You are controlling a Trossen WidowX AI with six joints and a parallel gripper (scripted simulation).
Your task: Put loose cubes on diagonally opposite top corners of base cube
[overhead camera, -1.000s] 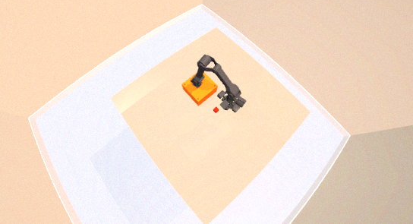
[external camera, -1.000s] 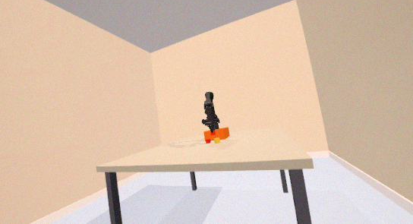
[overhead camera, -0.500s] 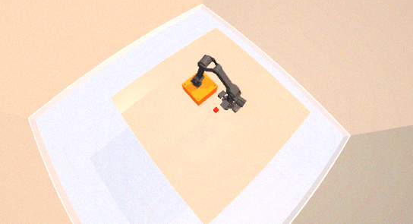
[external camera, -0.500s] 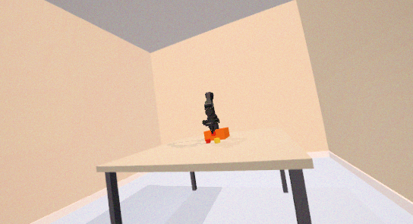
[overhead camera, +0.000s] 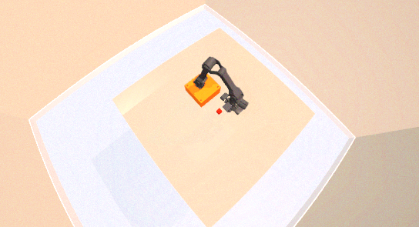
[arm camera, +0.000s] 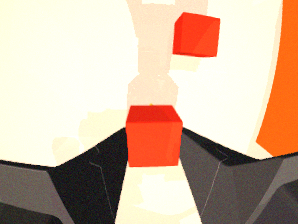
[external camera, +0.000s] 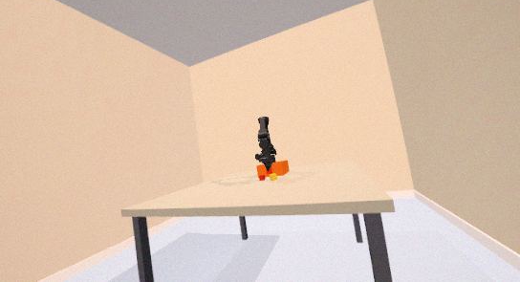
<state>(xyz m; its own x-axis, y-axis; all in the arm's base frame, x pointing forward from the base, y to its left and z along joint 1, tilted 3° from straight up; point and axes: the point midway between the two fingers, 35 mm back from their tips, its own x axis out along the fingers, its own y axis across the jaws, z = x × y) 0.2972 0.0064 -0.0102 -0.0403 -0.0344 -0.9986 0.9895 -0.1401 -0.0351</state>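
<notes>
The yellow cube is 40 mm below my gripper tip and 20 mm to the left of it.
</notes>
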